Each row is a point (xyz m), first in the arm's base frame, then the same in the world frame.
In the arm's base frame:
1: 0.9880 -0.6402 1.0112
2: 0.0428 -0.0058 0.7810
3: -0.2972 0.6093 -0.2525
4: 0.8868 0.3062 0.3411
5: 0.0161 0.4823 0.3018
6: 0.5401 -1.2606 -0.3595
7: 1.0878 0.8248 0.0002
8: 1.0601 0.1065 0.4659
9: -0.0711 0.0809 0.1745
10: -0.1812 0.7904 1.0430
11: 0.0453 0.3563 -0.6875
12: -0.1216 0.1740 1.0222
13: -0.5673 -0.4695 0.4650
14: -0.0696 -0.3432 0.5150
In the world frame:
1: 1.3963 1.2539 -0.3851
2: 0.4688 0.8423 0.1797
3: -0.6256 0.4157 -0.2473
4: 0.2693 1.3513 -0.6595
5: -0.1663 0.8413 -0.0757
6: 1.1380 -0.0805 -1.1705
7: -0.2562 1.5902 -0.9633
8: 0.5468 1.4242 -0.7158
9: 0.0809 0.5022 -0.1699
10: -0.1408 1.2532 0.6405
11: -0.5100 0.2874 -0.8310
12: 0.3798 0.9517 0.4922
13: 0.5176 0.0223 0.2911
14: 0.5909 0.4497 0.0116

